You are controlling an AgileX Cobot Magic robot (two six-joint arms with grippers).
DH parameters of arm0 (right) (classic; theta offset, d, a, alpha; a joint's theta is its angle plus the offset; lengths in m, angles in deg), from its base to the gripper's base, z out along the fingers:
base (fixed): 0 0 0 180
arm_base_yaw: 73.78 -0.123 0 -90
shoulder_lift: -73.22 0 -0.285 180
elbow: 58.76 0 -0.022 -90
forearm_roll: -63.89 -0.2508 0 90
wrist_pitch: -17.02 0 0.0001 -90
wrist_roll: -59.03 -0.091 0 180
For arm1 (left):
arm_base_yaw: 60.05 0.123 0 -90
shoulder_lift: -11.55 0 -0.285 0
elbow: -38.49 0 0.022 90
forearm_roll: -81.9 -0.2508 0 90
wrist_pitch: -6.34 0 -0.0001 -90
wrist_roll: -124.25 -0.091 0 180
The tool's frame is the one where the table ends.
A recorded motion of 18 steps. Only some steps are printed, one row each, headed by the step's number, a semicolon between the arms.
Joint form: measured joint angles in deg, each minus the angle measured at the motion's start. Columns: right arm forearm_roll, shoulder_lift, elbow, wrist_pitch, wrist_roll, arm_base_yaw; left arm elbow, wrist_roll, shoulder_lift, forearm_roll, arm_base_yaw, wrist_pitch.
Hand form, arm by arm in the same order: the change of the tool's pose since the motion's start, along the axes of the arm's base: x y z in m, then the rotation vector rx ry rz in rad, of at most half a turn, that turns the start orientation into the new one. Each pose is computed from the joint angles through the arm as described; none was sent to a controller.
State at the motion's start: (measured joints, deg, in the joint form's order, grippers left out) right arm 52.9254 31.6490 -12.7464 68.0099 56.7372 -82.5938; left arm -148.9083 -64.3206 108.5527 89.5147 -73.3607 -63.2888
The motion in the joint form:
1: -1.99 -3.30 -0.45 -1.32 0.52 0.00; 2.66 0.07 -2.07 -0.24 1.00 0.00
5: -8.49 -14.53 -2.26 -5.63 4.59 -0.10; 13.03 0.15 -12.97 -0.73 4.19 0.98
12: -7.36 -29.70 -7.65 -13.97 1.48 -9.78; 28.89 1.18 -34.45 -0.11 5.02 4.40
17: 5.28 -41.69 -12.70 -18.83 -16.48 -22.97; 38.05 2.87 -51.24 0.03 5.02 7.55
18: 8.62 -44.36 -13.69 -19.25 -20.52 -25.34; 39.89 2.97 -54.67 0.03 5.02 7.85
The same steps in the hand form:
1: 0.0103 0.0037 -0.0016 0.0246 0.0299 0.0026; -0.0091 0.0080 -0.0019 0.0060 0.0094 0.0186
5: 0.0460 0.0156 -0.0105 0.0793 0.1171 0.0274; -0.0567 0.0337 0.0007 0.0085 -0.0176 0.0778
12: 0.0936 0.0530 -0.0218 0.0642 0.1638 0.1102; -0.1475 0.0501 0.0010 -0.0395 -0.1663 0.1160
17: 0.1149 0.1066 -0.0418 -0.0041 0.2200 0.1422; -0.2092 0.0591 -0.0053 -0.0947 -0.3432 0.1468
18: 0.1179 0.1176 -0.0485 -0.0307 0.2339 0.1464; -0.2210 0.0609 -0.0089 -0.1028 -0.3750 0.1483

